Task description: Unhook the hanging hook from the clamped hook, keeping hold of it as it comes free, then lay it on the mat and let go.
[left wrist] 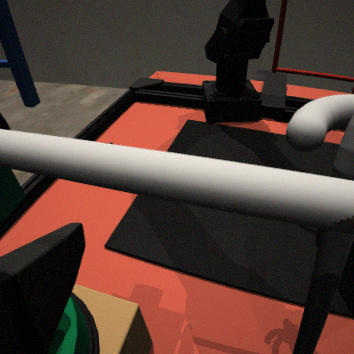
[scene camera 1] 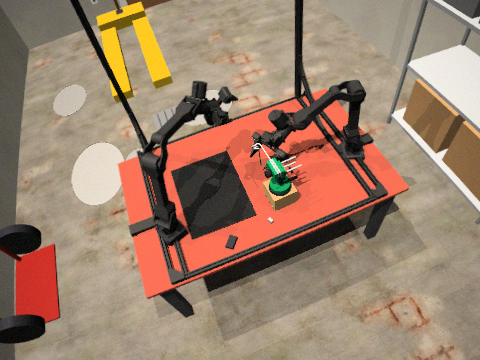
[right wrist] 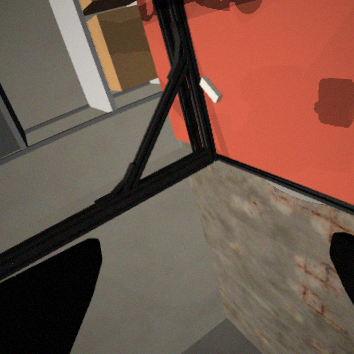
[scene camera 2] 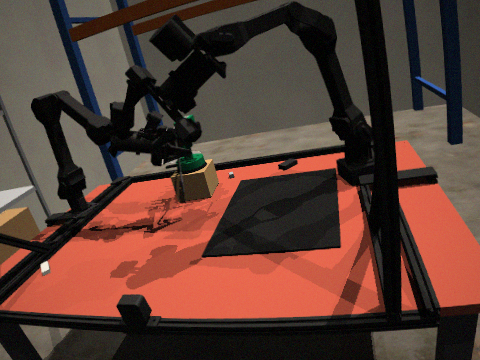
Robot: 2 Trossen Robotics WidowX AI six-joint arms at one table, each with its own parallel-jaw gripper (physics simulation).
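Frame: origin at the left arm's base, x ahead, y left, z up, level; centimetres.
Where they show: left gripper, fingertip midpoint: (left wrist: 202, 233) (scene camera 1: 257, 162) (scene camera 2: 191, 147); right gripper, fingertip midpoint: (scene camera 1: 232, 106) (right wrist: 215, 247) (scene camera 2: 135, 133); left arm's base at its link origin: (scene camera 1: 352, 149) (scene camera 2: 80, 209); right arm's base at its link origin: (left wrist: 229, 88) (scene camera 1: 170, 228) (scene camera 2: 359, 160).
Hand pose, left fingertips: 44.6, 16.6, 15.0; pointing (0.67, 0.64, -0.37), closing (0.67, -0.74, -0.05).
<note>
Each offset is from my left fingertips to the centre of the thing, as dx, dy, dz. "spot": to the spot under its first point. Level surfaces: height alone.
The clamped hook {spot: -4.5, +1.5, +6.2} (scene camera 1: 266, 155) (left wrist: 175, 175) is a white rod with a curled end, held in a green vise {-10.1, +5.8, -1.2} (scene camera 1: 281, 185) (scene camera 2: 192, 161) (left wrist: 70, 327) on a wooden block. The hanging hook {+0.4, -5.2, -2.0} (scene camera 2: 181, 186) (left wrist: 319, 295) is a thin grey rod hanging down near the curled end; its top is hidden. My left gripper (scene camera 1: 268, 152) (scene camera 2: 175, 153) (left wrist: 202, 233) is open around the hanging hook, which stands between the fingers, close to the right-hand finger in the left wrist view. My right gripper (scene camera 1: 225, 107) (scene camera 2: 164, 102) (right wrist: 215, 247) is open and empty, high over the table's far side in scene camera 1.
The black mat {dz -17.1} (scene camera 1: 210, 205) (scene camera 2: 285, 215) (left wrist: 165, 227) lies flat beside the wooden block {-8.9, +6.4, -13.3} (scene camera 1: 284, 201) (scene camera 2: 204, 185) (left wrist: 117, 312). A small dark block {+12.5, +27.7, -16.9} (scene camera 1: 231, 242) (scene camera 2: 287, 164) and a small white piece {-4.1, +18.3, -16.9} (scene camera 1: 270, 220) (scene camera 2: 231, 175) lie near the vise. Black frame posts rise at the table edge.
</note>
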